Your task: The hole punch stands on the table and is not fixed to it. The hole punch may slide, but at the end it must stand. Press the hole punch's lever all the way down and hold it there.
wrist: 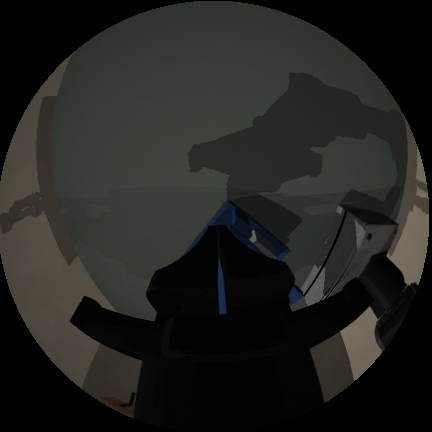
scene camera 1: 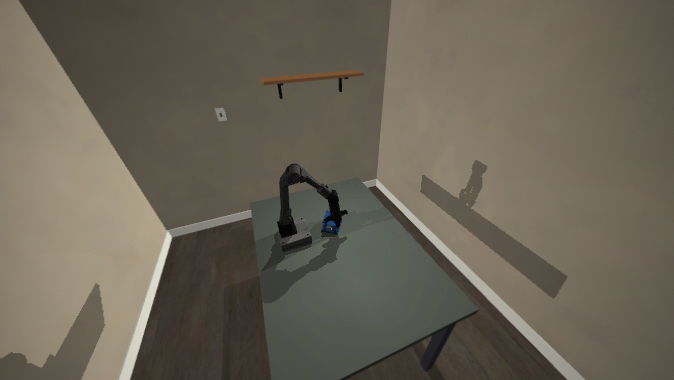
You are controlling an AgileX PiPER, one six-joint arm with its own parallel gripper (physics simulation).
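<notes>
The blue hole punch [scene camera 1: 331, 232] [wrist: 226, 214] stands on the table [scene camera 1: 365, 285] [wrist: 150, 125], just in front of the arm's base. A small grey metal part shows on it. My gripper [scene camera 1: 335, 223] [wrist: 217, 235] is over the hole punch, pointing down, with its black fingers together. A thin blue strip shows through the narrow slit behind the fingertips in the wrist view. The fingers hide much of the hole punch and its lever. Whether they touch the lever, and how far down it is, I cannot tell.
The grey arm base [scene camera 1: 296, 242] [wrist: 350, 245] stands close beside the hole punch. A wooden shelf [scene camera 1: 312, 78] is fixed high on the back wall, with a white wall plate [scene camera 1: 218, 111] to its left. Shadows of the arm lie across the table.
</notes>
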